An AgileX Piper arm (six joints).
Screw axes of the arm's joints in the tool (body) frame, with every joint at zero. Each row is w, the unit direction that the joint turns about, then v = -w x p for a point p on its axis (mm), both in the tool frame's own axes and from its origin. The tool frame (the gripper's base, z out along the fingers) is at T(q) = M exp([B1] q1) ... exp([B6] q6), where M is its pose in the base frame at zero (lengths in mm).
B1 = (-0.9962, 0, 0.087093, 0, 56.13, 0)
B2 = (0, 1, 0, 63.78, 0, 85.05)
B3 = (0, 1, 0, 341.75, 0, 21.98)
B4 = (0, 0, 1, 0, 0, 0)
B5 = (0, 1, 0, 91, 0, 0)
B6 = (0, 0, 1, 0, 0, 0)
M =
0.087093 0 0.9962 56.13
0 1 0 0
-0.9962 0 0.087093 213.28
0 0 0 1
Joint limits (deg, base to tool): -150..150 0..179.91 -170..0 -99.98..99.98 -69.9..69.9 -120..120
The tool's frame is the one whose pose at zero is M.
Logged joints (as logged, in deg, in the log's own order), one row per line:
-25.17 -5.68 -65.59 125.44 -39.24 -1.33
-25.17 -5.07 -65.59 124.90 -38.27 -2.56
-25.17 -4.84 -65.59 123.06 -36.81 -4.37
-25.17 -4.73 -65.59 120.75 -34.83 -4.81
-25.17 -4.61 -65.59 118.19 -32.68 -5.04
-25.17 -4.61 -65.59 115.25 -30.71 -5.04
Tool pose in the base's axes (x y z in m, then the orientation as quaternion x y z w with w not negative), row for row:
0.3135 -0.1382 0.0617 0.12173 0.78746 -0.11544 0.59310
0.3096 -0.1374 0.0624 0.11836 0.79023 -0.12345 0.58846
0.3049 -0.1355 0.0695 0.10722 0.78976 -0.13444 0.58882
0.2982 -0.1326 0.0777 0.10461 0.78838 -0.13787 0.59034
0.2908 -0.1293 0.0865 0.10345 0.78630 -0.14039 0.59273
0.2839 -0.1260 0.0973 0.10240 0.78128 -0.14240 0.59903
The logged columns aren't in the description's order. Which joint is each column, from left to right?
Columns, left to right: q1, q4, q5, q2, q3, q6.
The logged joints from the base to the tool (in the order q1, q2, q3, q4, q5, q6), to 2 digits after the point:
-25.17 125.44 -39.24 -5.68 -65.59 -1.33
-25.17 124.90 -38.27 -5.07 -65.59 -2.56
-25.17 123.06 -36.81 -4.84 -65.59 -4.37
-25.17 120.75 -34.83 -4.73 -65.59 -4.81
-25.17 118.19 -32.68 -4.61 -65.59 -5.04
-25.17 115.25 -30.71 -4.61 -65.59 -5.04

